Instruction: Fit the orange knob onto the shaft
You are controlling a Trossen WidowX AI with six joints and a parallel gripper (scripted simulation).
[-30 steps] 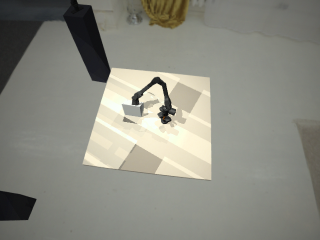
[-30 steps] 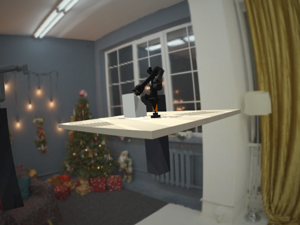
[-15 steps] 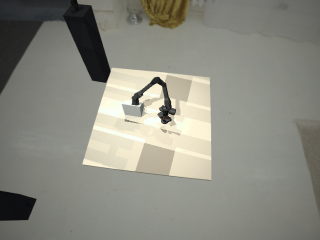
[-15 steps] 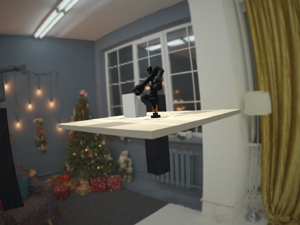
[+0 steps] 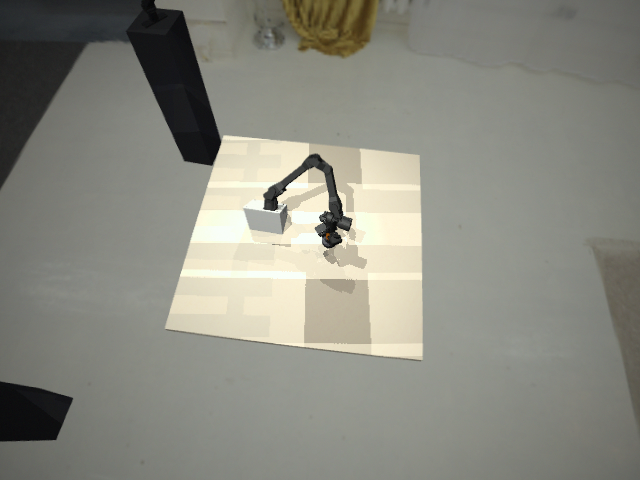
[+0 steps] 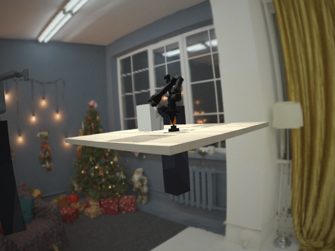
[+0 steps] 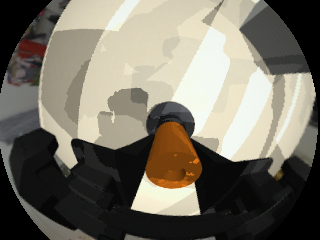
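The dark round pedestal is 3 cm below my gripper tip. The rest, counted from my gripper tip: orange knob 2 cm above.
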